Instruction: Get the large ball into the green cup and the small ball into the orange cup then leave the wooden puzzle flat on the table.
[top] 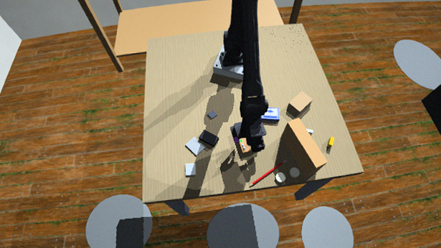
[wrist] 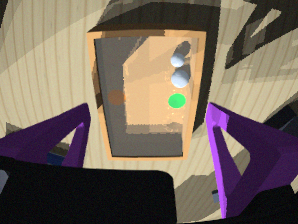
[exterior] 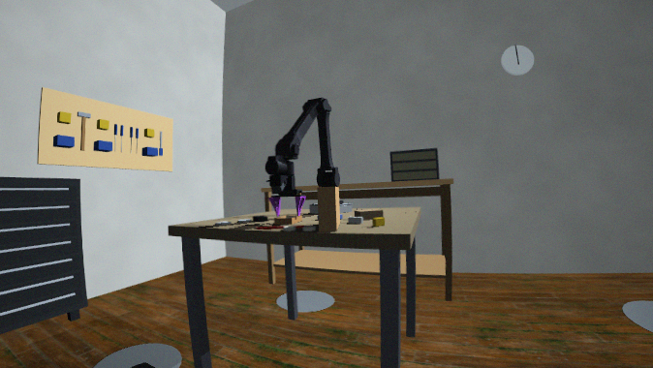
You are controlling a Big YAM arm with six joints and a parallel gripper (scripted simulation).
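The wooden puzzle lies 3 cm below my hand. The rest, counted from my hand: tall wooden block (20 cm to the left, 10 cm ahead, 3 cm above); yellow block (35 cm to the left, 8 cm ahead, 2 cm below); black box (15 cm to the right, 4 cm behind, 2 cm below).
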